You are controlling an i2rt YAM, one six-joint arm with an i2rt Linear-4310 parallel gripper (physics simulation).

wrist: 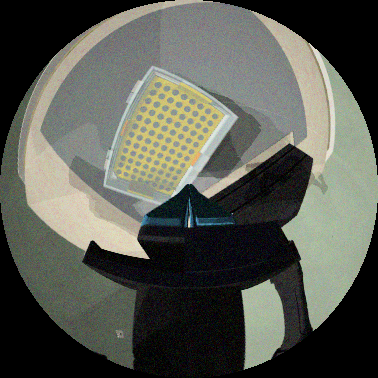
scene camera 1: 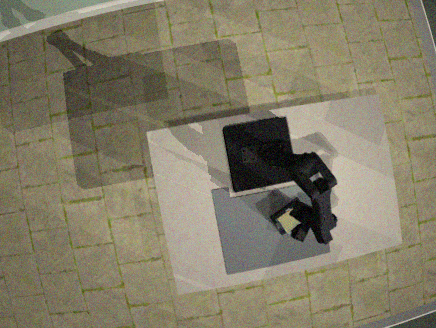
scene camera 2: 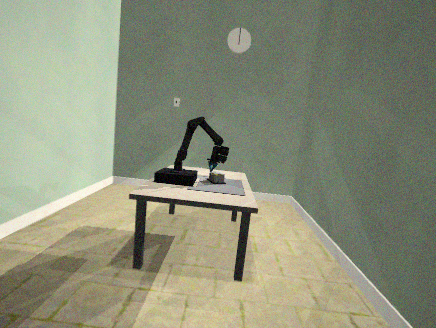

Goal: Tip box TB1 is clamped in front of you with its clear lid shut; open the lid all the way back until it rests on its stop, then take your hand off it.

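Where they show: gripper, fingertip midpoint: [wrist: 188, 188] [scene camera 1: 293, 206] [scene camera 2: 210, 171]; arm's base, link origin: [scene camera 1: 264, 153] [scene camera 2: 177, 171].
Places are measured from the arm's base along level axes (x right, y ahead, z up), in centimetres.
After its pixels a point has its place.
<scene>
The tip box TB1 [scene camera 1: 288, 221] {y 30.5, x -6.9, z 1.0 cm} [scene camera 2: 217, 177] {y 30.9, x -3.3, z -0.2 cm} [wrist: 167, 135] {y 30.5, x -8.6, z 1.0 cm} sits on the grey-blue mat [scene camera 1: 250, 245] {y 40.8, x 9.9, z -6.7 cm} [scene camera 2: 232, 189] {y 43.9, x 9.4, z -6.7 cm} [wrist: 225, 45] {y 38.5, x 6.4, z -6.7 cm}. It shows a yellow, hole-patterned top inside a clear, pale rim, with small orange marks on two sides. No raised lid stands out in scene camera 2; the clear lid seems to lie over the yellow top, but its exact angle is hard to tell. My gripper [scene camera 2: 212, 170] {y 24.6, x -10.0, z 0.9 cm} [wrist: 188, 188] {y 24.6, x -10.0, z 0.9 cm} is shut, with its blue fingertips together and nothing between them. In the wrist view the tips appear beside the box's near right corner; contact cannot be told. The arm hides part of the box in scene camera 1.
The black arm base [scene camera 1: 257, 170] {y 7.0, x 4.0, z 0.4 cm} [scene camera 2: 175, 176] {y 2.2, x 15.3, z -1.0 cm} [wrist: 267, 187] {y 14.2, x 1.0, z -1.0 cm} stands on the pale table [scene camera 1: 185, 250] {y 39.4, x 39.6, z -7.0 cm} [scene camera 2: 170, 194] {y 6.4, x 41.3, z -7.0 cm} beside the mat. The arm arches over from it. Dark shadows fall across the mat next to the box. A clock [scene camera 2: 239, 40] hangs on the far wall.
</scene>
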